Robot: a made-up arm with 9 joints. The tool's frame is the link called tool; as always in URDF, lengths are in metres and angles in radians. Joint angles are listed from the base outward.
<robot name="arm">
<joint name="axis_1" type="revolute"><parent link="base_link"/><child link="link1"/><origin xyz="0.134 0.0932 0.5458" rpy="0 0 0"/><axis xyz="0 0 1"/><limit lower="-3.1" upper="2.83"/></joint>
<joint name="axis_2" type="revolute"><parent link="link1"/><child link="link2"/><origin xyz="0.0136 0.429 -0.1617" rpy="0 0 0"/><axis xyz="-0.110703 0.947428 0.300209"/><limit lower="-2.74" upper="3.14"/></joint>
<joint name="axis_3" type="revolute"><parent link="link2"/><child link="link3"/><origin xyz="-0.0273 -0.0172 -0.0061" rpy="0 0 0"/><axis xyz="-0.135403 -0.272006 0.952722"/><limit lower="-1.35" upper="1.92"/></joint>
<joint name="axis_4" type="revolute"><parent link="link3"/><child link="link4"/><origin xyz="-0.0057 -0.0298 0.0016" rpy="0 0 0"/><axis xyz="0.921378 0.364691 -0.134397"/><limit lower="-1.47" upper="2.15"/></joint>
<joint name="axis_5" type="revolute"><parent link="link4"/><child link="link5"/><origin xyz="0.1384 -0.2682 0.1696" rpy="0 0 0"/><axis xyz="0 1 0"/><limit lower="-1.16" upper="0.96"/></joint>
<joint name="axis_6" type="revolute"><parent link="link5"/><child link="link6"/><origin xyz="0.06 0.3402 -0.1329" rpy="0 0 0"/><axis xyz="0 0 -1"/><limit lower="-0.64" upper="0.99"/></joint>
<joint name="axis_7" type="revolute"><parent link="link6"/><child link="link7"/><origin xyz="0.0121 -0.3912 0.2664" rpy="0 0 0"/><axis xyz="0.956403 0.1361 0.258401"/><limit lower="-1.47" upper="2.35"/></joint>
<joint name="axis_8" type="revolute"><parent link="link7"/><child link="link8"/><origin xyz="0.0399 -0.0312 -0.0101" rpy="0 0 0"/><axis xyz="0 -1 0"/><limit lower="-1.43" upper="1.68"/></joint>
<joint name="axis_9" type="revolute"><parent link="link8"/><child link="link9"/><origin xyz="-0.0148 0.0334 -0.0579" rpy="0 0 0"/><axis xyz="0.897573 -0.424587 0.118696"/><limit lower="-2.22" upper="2.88"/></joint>
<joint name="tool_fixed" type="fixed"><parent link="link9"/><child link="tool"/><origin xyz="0.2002 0.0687 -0.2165" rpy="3.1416 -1.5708 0"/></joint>
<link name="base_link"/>
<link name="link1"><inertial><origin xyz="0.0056 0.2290 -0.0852"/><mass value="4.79"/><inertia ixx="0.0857" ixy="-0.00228" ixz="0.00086" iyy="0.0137" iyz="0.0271" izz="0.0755"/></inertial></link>
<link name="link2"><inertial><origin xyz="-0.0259 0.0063 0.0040"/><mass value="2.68"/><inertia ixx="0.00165" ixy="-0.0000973" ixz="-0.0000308" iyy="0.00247" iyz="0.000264" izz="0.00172"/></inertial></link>
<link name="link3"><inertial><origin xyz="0.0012 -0.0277 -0.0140"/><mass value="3.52"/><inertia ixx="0.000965" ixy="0" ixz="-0.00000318" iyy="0.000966" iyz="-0.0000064" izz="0.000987"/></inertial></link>
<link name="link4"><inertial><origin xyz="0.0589 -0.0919 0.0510"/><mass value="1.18"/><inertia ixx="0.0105" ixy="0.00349" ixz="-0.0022" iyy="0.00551" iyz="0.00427" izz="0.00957"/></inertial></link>
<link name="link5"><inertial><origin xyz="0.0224 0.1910 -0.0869"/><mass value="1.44"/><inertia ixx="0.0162" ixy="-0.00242" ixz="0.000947" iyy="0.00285" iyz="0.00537" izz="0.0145"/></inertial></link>
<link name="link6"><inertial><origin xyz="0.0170 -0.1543 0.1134"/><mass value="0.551"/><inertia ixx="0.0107" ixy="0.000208" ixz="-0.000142" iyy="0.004" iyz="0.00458" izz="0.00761"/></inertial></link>
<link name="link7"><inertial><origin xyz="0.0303 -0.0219 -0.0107"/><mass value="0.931"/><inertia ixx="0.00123" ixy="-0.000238" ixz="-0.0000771" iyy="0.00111" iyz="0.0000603" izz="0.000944"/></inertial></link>
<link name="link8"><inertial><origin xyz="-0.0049 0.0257 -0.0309"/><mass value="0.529"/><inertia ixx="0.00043" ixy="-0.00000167" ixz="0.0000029" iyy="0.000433" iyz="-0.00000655" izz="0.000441"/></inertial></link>
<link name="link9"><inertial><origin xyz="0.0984 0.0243 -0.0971"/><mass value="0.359"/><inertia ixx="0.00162" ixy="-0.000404" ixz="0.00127" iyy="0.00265" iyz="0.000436" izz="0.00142"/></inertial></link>
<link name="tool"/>
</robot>
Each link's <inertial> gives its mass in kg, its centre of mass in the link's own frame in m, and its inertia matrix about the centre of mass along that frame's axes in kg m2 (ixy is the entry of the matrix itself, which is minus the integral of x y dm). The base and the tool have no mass. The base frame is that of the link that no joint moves.
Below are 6 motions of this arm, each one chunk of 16 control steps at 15 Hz.
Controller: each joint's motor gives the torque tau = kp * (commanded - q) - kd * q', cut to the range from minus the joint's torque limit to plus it. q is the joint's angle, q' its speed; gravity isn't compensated. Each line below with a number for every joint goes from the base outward.
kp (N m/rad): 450 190 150 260 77 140 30 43 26
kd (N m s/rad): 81 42 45 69 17 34 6.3 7.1 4.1
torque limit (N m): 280 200 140 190 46 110 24 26 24
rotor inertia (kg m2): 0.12 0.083 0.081 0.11 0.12 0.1 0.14 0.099 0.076
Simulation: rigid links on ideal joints. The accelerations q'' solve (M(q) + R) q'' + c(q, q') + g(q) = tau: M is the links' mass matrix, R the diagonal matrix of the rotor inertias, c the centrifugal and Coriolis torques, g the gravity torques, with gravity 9.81 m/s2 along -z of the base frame. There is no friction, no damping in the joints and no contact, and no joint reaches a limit. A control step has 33 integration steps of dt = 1/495 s. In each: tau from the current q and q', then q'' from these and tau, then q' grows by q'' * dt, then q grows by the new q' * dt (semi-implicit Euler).
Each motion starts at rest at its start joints. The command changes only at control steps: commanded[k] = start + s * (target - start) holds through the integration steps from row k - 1 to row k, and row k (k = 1, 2, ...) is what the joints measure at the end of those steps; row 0 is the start. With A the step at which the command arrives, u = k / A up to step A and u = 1 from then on. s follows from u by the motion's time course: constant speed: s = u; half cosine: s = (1 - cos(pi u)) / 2; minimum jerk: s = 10 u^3 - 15 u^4 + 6 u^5; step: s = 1 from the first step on.
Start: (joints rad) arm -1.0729 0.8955 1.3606 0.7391 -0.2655 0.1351 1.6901 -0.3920 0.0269
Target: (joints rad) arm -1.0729 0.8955 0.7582 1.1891 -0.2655 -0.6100 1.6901 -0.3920 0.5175
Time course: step
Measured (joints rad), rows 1 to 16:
1: -1.0713 0.8895 1.2462 0.8351 -0.2685 -0.0429 1.6896 -0.3918 0.1638
2: -1.0736 0.9081 1.1409 0.9257 -0.2609 -0.1851 1.6876 -0.3912 0.3027
3: -1.0741 0.9215 1.0565 0.9958 -0.2551 -0.2908 1.6865 -0.3915 0.3911
4: -1.0738 0.9300 0.9899 1.0493 -0.2516 -0.3698 1.6863 -0.3921 0.4452
5: -1.0732 0.9349 0.9376 1.0898 -0.2498 -0.4293 1.6867 -0.3927 0.4781
6: -1.0729 0.9374 0.8966 1.1205 -0.2493 -0.4741 1.6873 -0.3931 0.4982
7: -1.0727 0.9383 0.8645 1.1437 -0.2497 -0.5080 1.6880 -0.3934 0.5103
8: -1.0726 0.9383 0.8394 1.1612 -0.2504 -0.5338 1.6887 -0.3935 0.5177
9: -1.0727 0.9378 0.8198 1.1745 -0.2514 -0.5533 1.6893 -0.3936 0.5222
10: -1.0727 0.9370 0.8044 1.1845 -0.2523 -0.5682 1.6899 -0.3935 0.5250
11: -1.0728 0.9361 0.7924 1.1921 -0.2531 -0.5795 1.6903 -0.3935 0.5266
12: -1.0729 0.9353 0.7831 1.1979 -0.2537 -0.5881 1.6906 -0.3934 0.5276
13: -1.0729 0.9346 0.7758 1.2023 -0.2543 -0.5947 1.6908 -0.3934 0.5283
14: -1.0729 0.9340 0.7701 1.2056 -0.2547 -0.5997 1.6910 -0.3933 0.5286
15: -1.0730 0.9334 0.7657 1.2081 -0.2550 -0.6035 1.6911 -0.3932 0.5289
16: -1.0730 0.9330 0.7623 1.2101 -0.2552 -0.6064 1.6911 -0.3932 0.5290

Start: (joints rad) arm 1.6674 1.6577 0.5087 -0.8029 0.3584 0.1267 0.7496 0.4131 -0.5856
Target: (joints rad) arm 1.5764 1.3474 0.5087 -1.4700 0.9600 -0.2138 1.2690 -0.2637 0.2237
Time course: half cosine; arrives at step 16
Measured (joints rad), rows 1 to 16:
1: 1.6669 1.6681 0.5036 -0.7970 0.3615 0.1190 0.7470 0.4138 -0.5844
2: 1.6659 1.6778 0.4977 -0.7942 0.3710 0.1070 0.7455 0.4096 -0.5771
3: 1.6642 1.6814 0.4928 -0.7987 0.3855 0.0939 0.7501 0.3968 -0.5598
4: 1.6612 1.6788 0.4888 -0.8116 0.4059 0.0790 0.7620 0.3742 -0.5311
5: 1.6570 1.6704 0.4855 -0.8331 0.4329 0.0615 0.7815 0.3422 -0.4910
6: 1.6516 1.6569 0.4827 -0.8628 0.4665 0.0412 0.8080 0.3012 -0.4402
7: 1.6451 1.6390 0.4803 -0.9000 0.5062 0.0181 0.8409 0.2526 -0.3803
8: 1.6377 1.6173 0.4782 -0.9437 0.5510 -0.0074 0.8791 0.1981 -0.3132
9: 1.6298 1.5929 0.4763 -0.9925 0.5995 -0.0347 0.9214 0.1395 -0.2414
10: 1.6217 1.5668 0.4746 -1.0448 0.6502 -0.0632 0.9660 0.0790 -0.1674
11: 1.6136 1.5399 0.4732 -1.0986 0.7014 -0.0919 1.0116 0.0190 -0.0941
12: 1.6060 1.5133 0.4718 -1.1521 0.7511 -0.1201 1.0562 -0.0383 -0.0241
13: 1.5990 1.4881 0.4707 -1.2033 0.7977 -0.1466 1.0983 -0.0907 0.0399
14: 1.5929 1.4652 0.4696 -1.2503 0.8395 -0.1706 1.1362 -0.1362 0.0953
15: 1.5880 1.4455 0.4686 -1.2913 0.8748 -0.1913 1.1684 -0.1729 0.1401
16: 1.5843 1.4298 0.4678 -1.3249 0.9024 -0.2078 1.1937 -0.1996 0.1726

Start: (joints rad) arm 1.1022 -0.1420 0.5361 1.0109 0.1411 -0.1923 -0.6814 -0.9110 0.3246
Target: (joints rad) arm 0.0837 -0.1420 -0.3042 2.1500 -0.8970 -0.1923 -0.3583 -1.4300 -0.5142
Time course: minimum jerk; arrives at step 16
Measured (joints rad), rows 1 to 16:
1: 1.1013 -0.1319 0.5300 1.0203 0.1464 -0.1933 -0.6824 -0.9091 0.3231
2: 1.0978 -0.1205 0.5211 1.0342 0.1511 -0.1945 -0.6816 -0.9092 0.3178
3: 1.0868 -0.1123 0.5098 1.0530 0.1466 -0.1962 -0.6780 -0.9144 0.3057
4: 1.0632 -0.1069 0.4929 1.0812 0.1286 -0.1984 -0.6708 -0.9271 0.2828
5: 1.0232 -0.1037 0.4675 1.1220 0.0944 -0.2007 -0.6592 -0.9485 0.2461
6: 0.9652 -0.1024 0.4317 1.1774 0.0424 -0.2028 -0.6432 -0.9790 0.1944
7: 0.8896 -0.1027 0.3848 1.2475 -0.0273 -0.2043 -0.6230 -1.0183 0.1282
8: 0.7988 -0.1046 0.3272 1.3306 -0.1128 -0.2052 -0.5993 -1.0649 0.0500
9: 0.6974 -0.1075 0.2606 1.4236 -0.2104 -0.2055 -0.5729 -1.1166 -0.0364
10: 0.5913 -0.1109 0.1879 1.5225 -0.3151 -0.2052 -0.5448 -1.1706 -0.1262
11: 0.4869 -0.1141 0.1127 1.6227 -0.4207 -0.2046 -0.5160 -1.2239 -0.2141
12: 0.3903 -0.1169 0.0392 1.7197 -0.5210 -0.2039 -0.4878 -1.2732 -0.2948
13: 0.3066 -0.1196 -0.0288 1.8088 -0.6104 -0.2033 -0.4615 -1.3158 -0.3639
14: 0.2387 -0.1228 -0.0882 1.8865 -0.6848 -0.2031 -0.4383 -1.3497 -0.4184
15: 0.1878 -0.1267 -0.1372 1.9503 -0.7425 -0.2034 -0.4191 -1.3743 -0.4574
16: 0.1524 -0.1311 -0.1758 2.0002 -0.7846 -0.2043 -0.4043 -1.3906 -0.4826

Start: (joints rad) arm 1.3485 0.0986 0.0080 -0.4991 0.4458 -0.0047 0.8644 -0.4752 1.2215
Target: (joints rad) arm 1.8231 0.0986 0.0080 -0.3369 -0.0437 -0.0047 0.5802 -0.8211 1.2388
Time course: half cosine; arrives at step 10
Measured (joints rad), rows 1 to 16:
1: 1.3518 0.1034 0.0052 -0.4939 0.4494 -0.0082 0.8616 -0.4776 1.2189
2: 1.3624 0.1092 0.0023 -0.4859 0.4459 -0.0133 0.8530 -0.4863 1.2172
3: 1.3851 0.1141 0.0000 -0.4753 0.4295 -0.0175 0.8383 -0.5046 1.2171
4: 1.4213 0.1178 -0.0019 -0.4620 0.3995 -0.0206 0.8169 -0.5329 1.2180
5: 1.4698 0.1205 -0.0031 -0.4462 0.3575 -0.0225 0.7894 -0.5698 1.2194
6: 1.5271 0.1223 -0.0039 -0.4285 0.3064 -0.0233 0.7573 -0.6129 1.2210
7: 1.5885 0.1232 -0.0044 -0.4100 0.2503 -0.0230 0.7229 -0.6582 1.2225
8: 1.6487 0.1234 -0.0046 -0.3918 0.1944 -0.0217 0.6891 -0.7019 1.2238
9: 1.7019 0.1230 -0.0048 -0.3752 0.1435 -0.0198 0.6588 -0.7398 1.2248
10: 1.7434 0.1222 -0.0051 -0.3615 0.1023 -0.0174 0.6345 -0.7684 1.2252
11: 1.7717 0.1215 -0.0055 -0.3506 0.0719 -0.0150 0.6169 -0.7874 1.2255
12: 1.7901 0.1212 -0.0059 -0.3418 0.0496 -0.0131 0.6044 -0.7995 1.2258
13: 1.8019 0.1212 -0.0063 -0.3347 0.0334 -0.0117 0.5956 -0.8072 1.2262
14: 1.8095 0.1214 -0.0067 -0.3290 0.0215 -0.0106 0.5893 -0.8121 1.2265
15: 1.8143 0.1216 -0.0070 -0.3245 0.0128 -0.0098 0.5849 -0.8153 1.2267
16: 1.8174 0.1219 -0.0073 -0.3209 0.0065 -0.0091 0.5817 -0.8173 1.2269

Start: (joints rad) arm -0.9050 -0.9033 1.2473 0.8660 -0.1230 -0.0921 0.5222 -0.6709 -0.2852
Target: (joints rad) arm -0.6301 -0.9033 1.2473 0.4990 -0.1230 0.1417 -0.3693 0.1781 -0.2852
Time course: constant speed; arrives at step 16
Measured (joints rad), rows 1 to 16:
1: -0.9005 -0.8955 1.2439 0.8665 -0.1157 -0.0834 0.5117 -0.6557 -0.2864
2: -0.8927 -0.8871 1.2396 0.8637 -0.1085 -0.0726 0.4877 -0.6272 -0.2880
3: -0.8817 -0.8810 1.2361 0.8563 -0.1034 -0.0609 0.4540 -0.5900 -0.2892
4: -0.8684 -0.8768 1.2335 0.8452 -0.0999 -0.0485 0.4140 -0.5473 -0.2898
5: -0.8536 -0.8741 1.2315 0.8313 -0.0976 -0.0356 0.3697 -0.5012 -0.2901
6: -0.8378 -0.8724 1.2300 0.8152 -0.0961 -0.0223 0.3224 -0.4528 -0.2901
7: -0.8214 -0.8715 1.2288 0.7973 -0.0953 -0.0086 0.2732 -0.4032 -0.2900
8: -0.8047 -0.8711 1.2280 0.7782 -0.0950 0.0055 0.2225 -0.3527 -0.2898
9: -0.7878 -0.8711 1.2273 0.7580 -0.0951 0.0198 0.1710 -0.3017 -0.2896
10: -0.7707 -0.8715 1.2268 0.7369 -0.0954 0.0342 0.1187 -0.2504 -0.2893
11: -0.7536 -0.8721 1.2264 0.7153 -0.0959 0.0489 0.0659 -0.1988 -0.2890
12: -0.7365 -0.8730 1.2261 0.6932 -0.0967 0.0637 0.0128 -0.1471 -0.2887
13: -0.7193 -0.8740 1.2258 0.6707 -0.0976 0.0786 -0.0406 -0.0953 -0.2883
14: -0.7022 -0.8751 1.2257 0.6478 -0.0986 0.0937 -0.0943 -0.0434 -0.2879
15: -0.6850 -0.8763 1.2255 0.6247 -0.0998 0.1088 -0.1482 0.0087 -0.2876
16: -0.6678 -0.8777 1.2254 0.6014 -0.1011 0.1240 -0.2023 0.0608 -0.2871

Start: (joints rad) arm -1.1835 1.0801 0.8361 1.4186 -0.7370 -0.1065 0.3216 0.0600 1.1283
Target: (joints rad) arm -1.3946 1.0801 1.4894 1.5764 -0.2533 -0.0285 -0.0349 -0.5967 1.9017
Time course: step
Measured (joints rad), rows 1 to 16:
1: -1.2378 1.0842 0.9484 1.4591 -0.6315 -0.0839 0.2434 -0.1308 1.3608
2: -1.2896 1.0864 1.0601 1.4870 -0.5269 -0.0819 0.1558 -0.2949 1.5688
3: -1.3256 1.0856 1.1482 1.5071 -0.4526 -0.0800 0.0936 -0.4009 1.7002
4: -1.3496 1.0843 1.2165 1.5227 -0.4000 -0.0767 0.0503 -0.4694 1.7818
5: -1.3653 1.0832 1.2696 1.5350 -0.3626 -0.0726 0.0201 -0.5136 1.8324
6: -1.3755 1.0823 1.3108 1.5448 -0.3360 -0.0685 -0.0010 -0.5421 1.8639
7: -1.3821 1.0815 1.3430 1.5525 -0.3169 -0.0645 -0.0159 -0.5606 1.8834
8: -1.3863 1.0808 1.3681 1.5587 -0.3033 -0.0609 -0.0263 -0.5724 1.8956
9: -1.3891 1.0802 1.3878 1.5636 -0.2936 -0.0577 -0.0336 -0.5801 1.9032
10: -1.3909 1.0796 1.4031 1.5675 -0.2866 -0.0550 -0.0388 -0.5850 1.9080
11: -1.3921 1.0791 1.4152 1.5705 -0.2816 -0.0527 -0.0424 -0.5882 1.9110
12: -1.3928 1.0787 1.4246 1.5729 -0.2780 -0.0507 -0.0450 -0.5902 1.9129
13: -1.3934 1.0783 1.4321 1.5748 -0.2755 -0.0491 -0.0468 -0.5915 1.9141
14: -1.3937 1.0780 1.4379 1.5763 -0.2737 -0.0478 -0.0481 -0.5924 1.9149
15: -1.3940 1.0777 1.4424 1.5774 -0.2724 -0.0468 -0.0490 -0.5929 1.9154
16: -1.3942 1.0774 1.4460 1.5784 -0.2715 -0.0459 -0.0496 -0.5932 1.9157

